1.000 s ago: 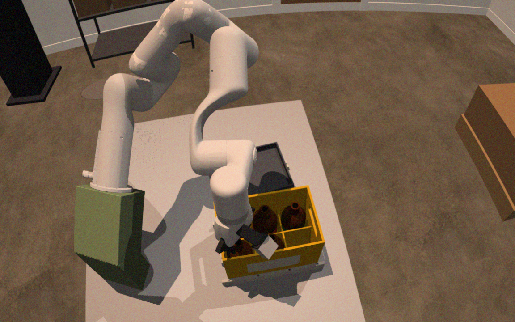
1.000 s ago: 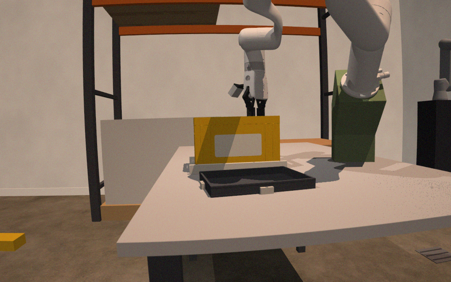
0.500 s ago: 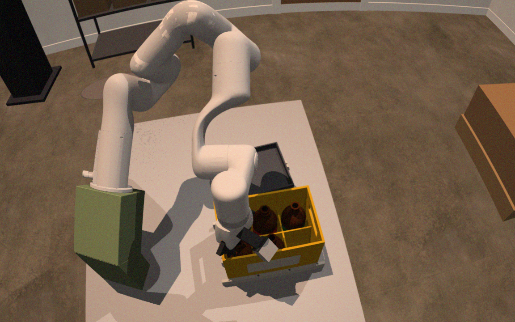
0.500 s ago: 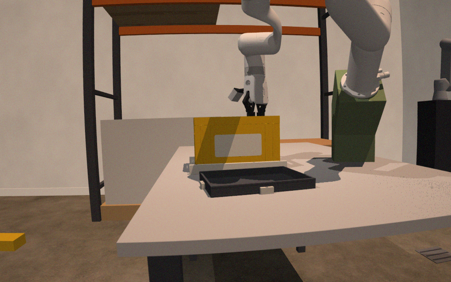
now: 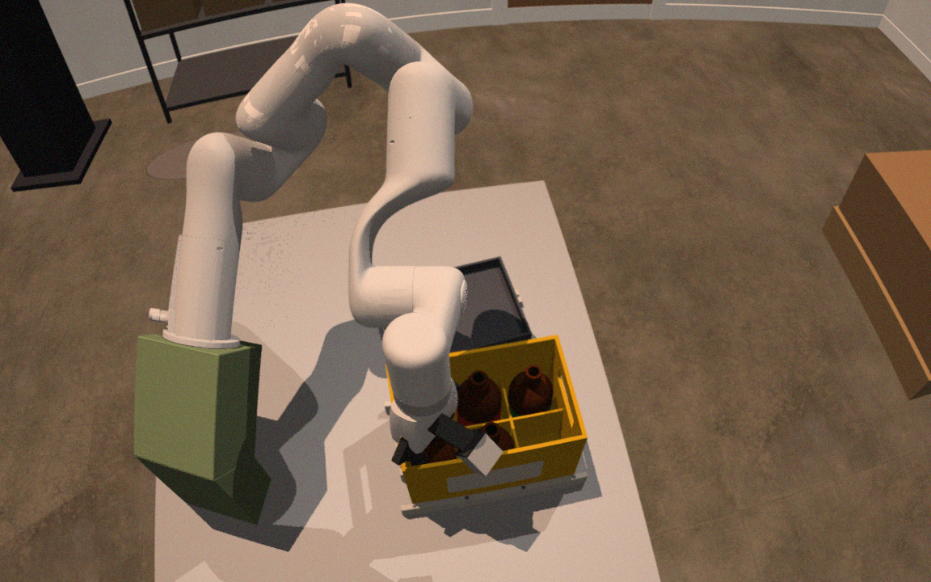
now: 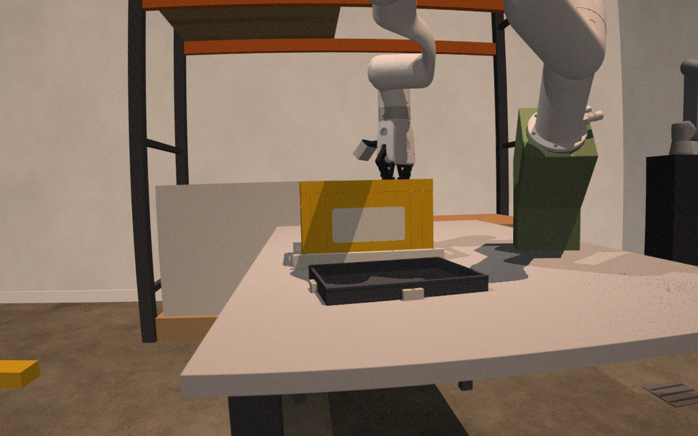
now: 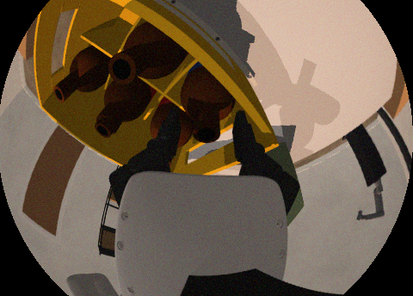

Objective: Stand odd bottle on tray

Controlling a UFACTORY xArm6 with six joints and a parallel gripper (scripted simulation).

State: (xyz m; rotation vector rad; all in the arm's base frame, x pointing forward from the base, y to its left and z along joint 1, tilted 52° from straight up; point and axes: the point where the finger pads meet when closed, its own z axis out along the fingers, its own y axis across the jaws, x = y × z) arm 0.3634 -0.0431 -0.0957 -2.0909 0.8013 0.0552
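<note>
Now: hand 80 mm short of the yellow crate, 80 mm above it and 60 mm to the right of it. The rest, counted from my hand: glass bottle 100 mm to the left, 70 mm below, 70 mm ahead; then dark tray 330 mm to the left, 150 mm below, 30 mm ahead.
</note>
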